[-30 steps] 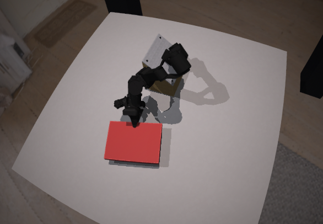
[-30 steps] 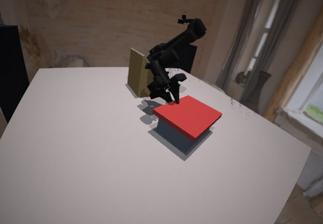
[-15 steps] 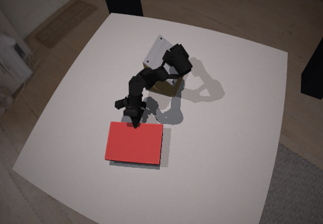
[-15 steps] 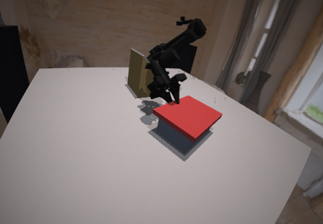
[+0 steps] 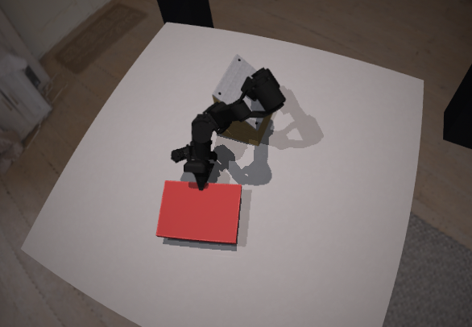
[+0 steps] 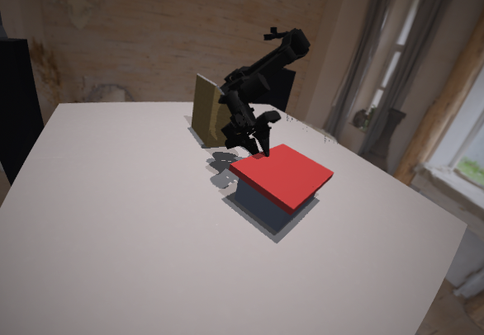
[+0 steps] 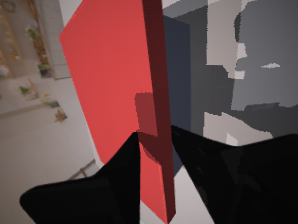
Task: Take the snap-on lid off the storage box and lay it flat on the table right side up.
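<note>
My gripper tip is now 70 mm short of the red lid and 20 mm to the right of it. The rest, counted from my gripper tip: grey-blue storage box 70 mm ahead, 50 mm below, 20 mm to the left.
</note>
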